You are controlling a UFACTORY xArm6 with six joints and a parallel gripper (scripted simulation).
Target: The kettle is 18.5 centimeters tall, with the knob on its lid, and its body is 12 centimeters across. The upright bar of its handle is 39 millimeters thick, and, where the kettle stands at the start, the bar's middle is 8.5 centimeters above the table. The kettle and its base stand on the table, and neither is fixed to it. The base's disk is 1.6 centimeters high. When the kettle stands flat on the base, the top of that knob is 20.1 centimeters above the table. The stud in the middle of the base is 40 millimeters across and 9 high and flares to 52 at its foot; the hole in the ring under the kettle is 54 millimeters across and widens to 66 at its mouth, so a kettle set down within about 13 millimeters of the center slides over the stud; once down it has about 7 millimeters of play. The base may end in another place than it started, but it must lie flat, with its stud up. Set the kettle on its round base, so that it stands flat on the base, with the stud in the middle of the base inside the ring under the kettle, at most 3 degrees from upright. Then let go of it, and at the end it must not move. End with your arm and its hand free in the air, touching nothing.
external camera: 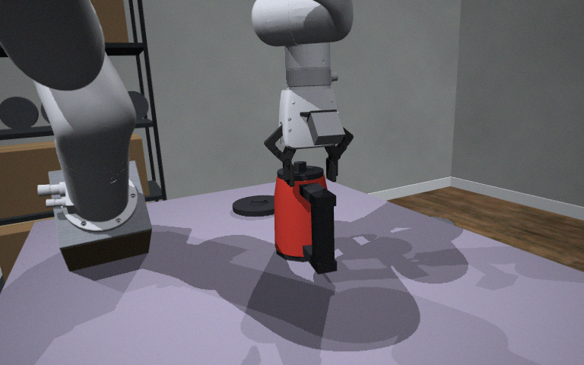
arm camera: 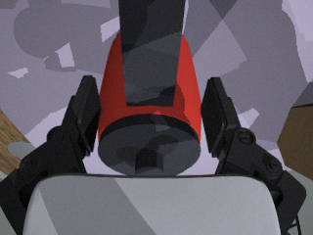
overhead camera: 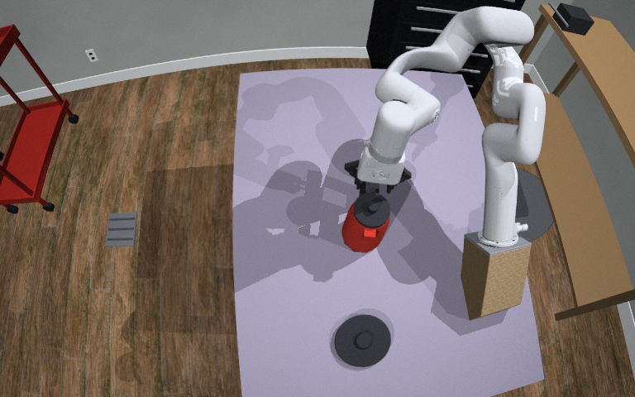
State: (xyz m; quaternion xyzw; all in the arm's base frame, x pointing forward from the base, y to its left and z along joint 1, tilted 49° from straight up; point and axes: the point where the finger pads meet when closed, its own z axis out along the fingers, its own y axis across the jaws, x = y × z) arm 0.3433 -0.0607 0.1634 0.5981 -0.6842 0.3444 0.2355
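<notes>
Now: hand 8 cm above the red kettle, 3 cm to the right of it and 1 cm short of it. The rest, counted from my hand: round dark base 38 cm to the left, 16 cm below, 4 cm ahead.
</notes>
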